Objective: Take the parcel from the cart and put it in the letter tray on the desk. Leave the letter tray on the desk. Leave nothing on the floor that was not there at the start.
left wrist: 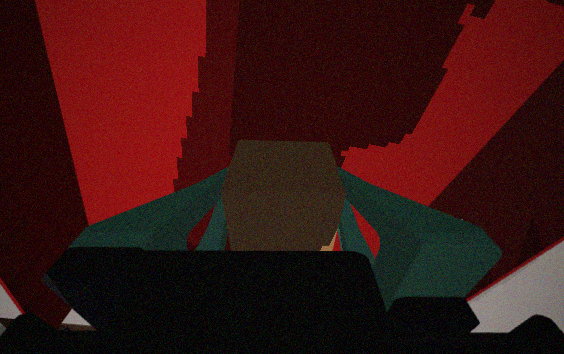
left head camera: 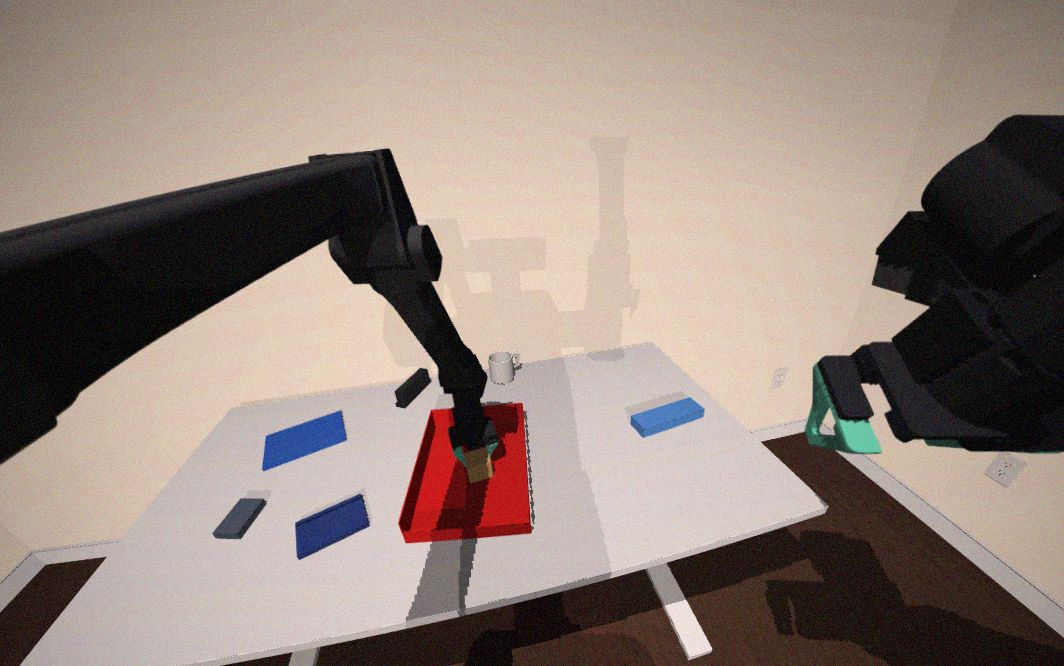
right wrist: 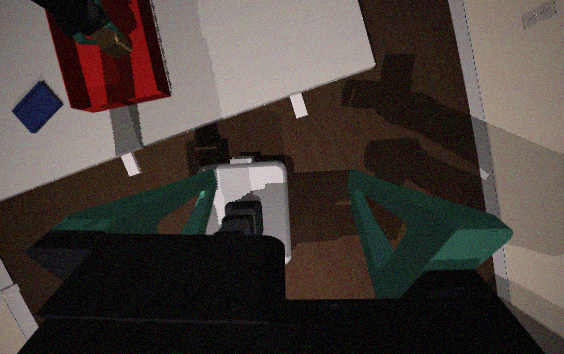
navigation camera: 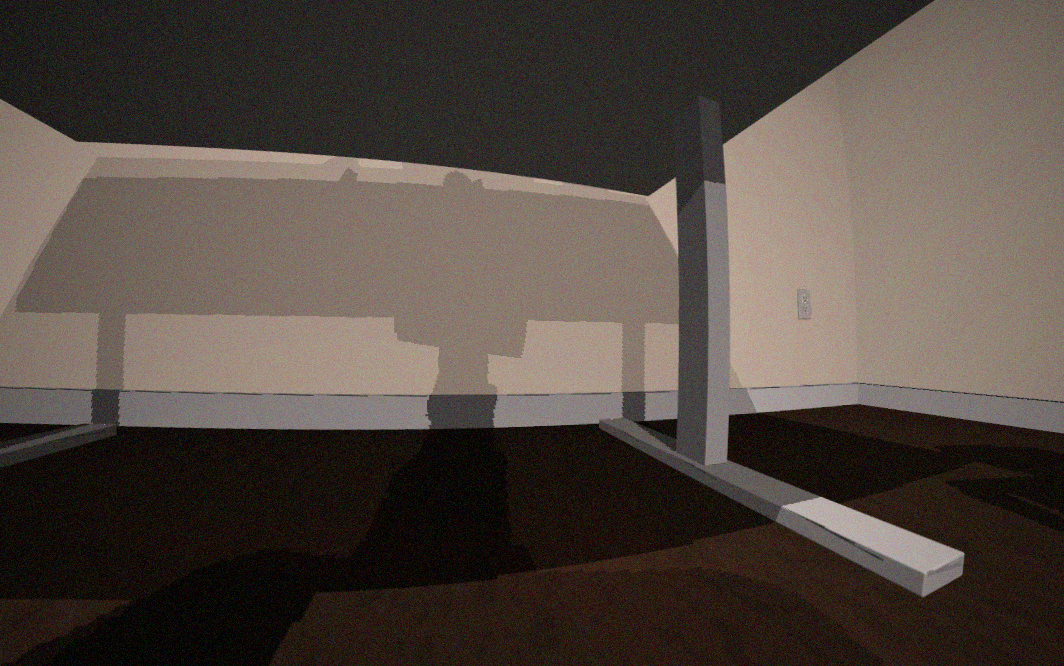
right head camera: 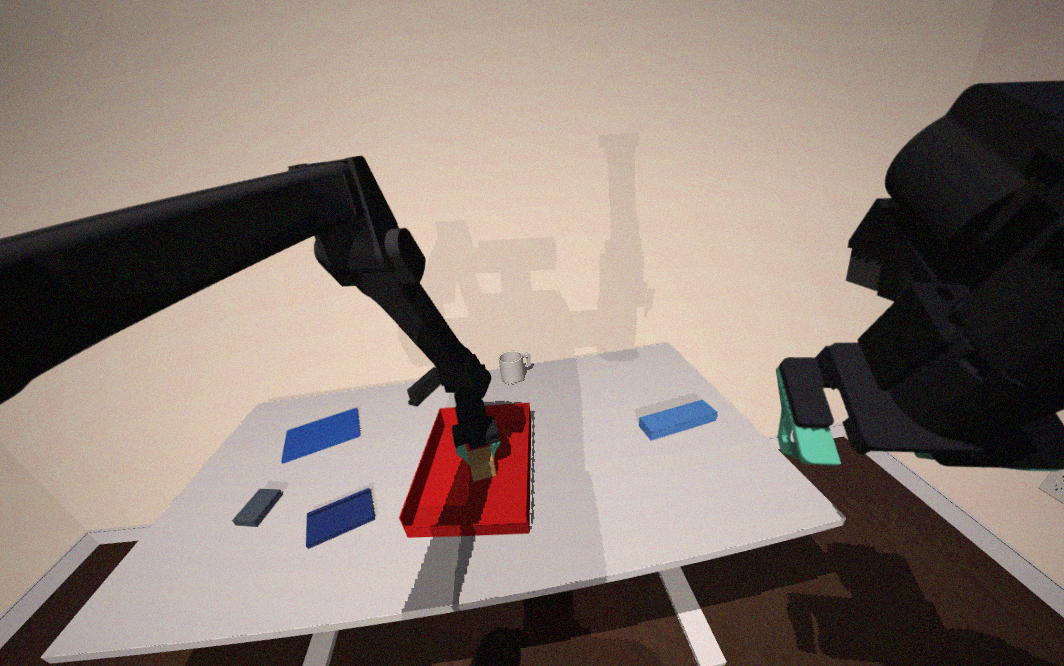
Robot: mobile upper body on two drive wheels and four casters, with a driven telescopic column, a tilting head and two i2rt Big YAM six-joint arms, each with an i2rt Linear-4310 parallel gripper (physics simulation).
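Frame: origin at the left arm's base, x right, y ahead, z up, level; millimetres.
Where they show: left gripper, fingertip midpoint: (left wrist: 283, 176) (left head camera: 477, 461) (right wrist: 111, 38) (right head camera: 481, 459); right gripper, fingertip midpoint: (left head camera: 866, 437) (right wrist: 281, 176) (right head camera: 846, 446).
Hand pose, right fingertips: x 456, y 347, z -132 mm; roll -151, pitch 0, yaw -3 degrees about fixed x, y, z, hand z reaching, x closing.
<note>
Things, the pixels of their top centre, and the offset from my right fingertips. "spot": a spot on its surface instead. Level surfaces: height alone.
- red letter tray, middle of its top: (left wrist: 258, 238) (left head camera: 471, 452) (right head camera: 474, 451) (right wrist: 96, 33) dx -472, dy +366, dz -390 mm
- white desk, its level: dz -455 mm
- small brown box, middle of its top: (left wrist: 281, 230) (left head camera: 476, 457) (right head camera: 480, 455) (right wrist: 105, 37) dx -460, dy +363, dz -402 mm
- white mug, surface spot: (left head camera: 501, 367) (right head camera: 511, 367) spot: dx -450, dy +731, dz -386 mm
- black block, middle of its top: (left head camera: 411, 380) (right head camera: 423, 379) dx -741, dy +684, dz -401 mm
- light blue block, middle of its top: (right head camera: 678, 414) (left head camera: 668, 412) dx +34, dy +548, dz -425 mm
- blue flat item, middle of its top: (left head camera: 304, 437) (right head camera: 322, 432) dx -990, dy +466, dz -447 mm
- dark blue item, middle of its top: (left head camera: 331, 522) (right head camera: 339, 514) (right wrist: 35, 107) dx -754, dy +208, dz -443 mm
- grey block, middle of its top: (left head camera: 238, 515) (right head camera: 256, 504) dx -978, dy +206, dz -437 mm
- desk leg, surface spot: (navigation camera: 702, 314) spot: dx +51, dy +568, dz -889 mm
The red letter tray (left head camera: 506, 518) (right head camera: 506, 514) (right wrist: 90, 100) lies on the white desk (left head camera: 683, 486) (right head camera: 691, 494) (right wrist: 270, 55). The parcel is a small brown box (left head camera: 478, 464) (right head camera: 482, 463) (left wrist: 282, 200) (right wrist: 114, 42). My left gripper (left head camera: 475, 453) (right head camera: 478, 452) (left wrist: 283, 176) is shut on the parcel and holds it over the inside of the tray. Whether the parcel touches the tray floor I cannot tell. My right gripper (right wrist: 281, 176) is open and empty, off the desk's right side in the head views. The cart does not show.
On the desk stand a white mug (left head camera: 501, 367) (right head camera: 512, 367), a black block (left head camera: 412, 387), a light blue block (left head camera: 667, 417), a blue flat item (left head camera: 304, 439), a dark blue item (left head camera: 332, 526) and a grey block (left head camera: 240, 518). A desk leg (navigation camera: 702, 314) stands below.
</note>
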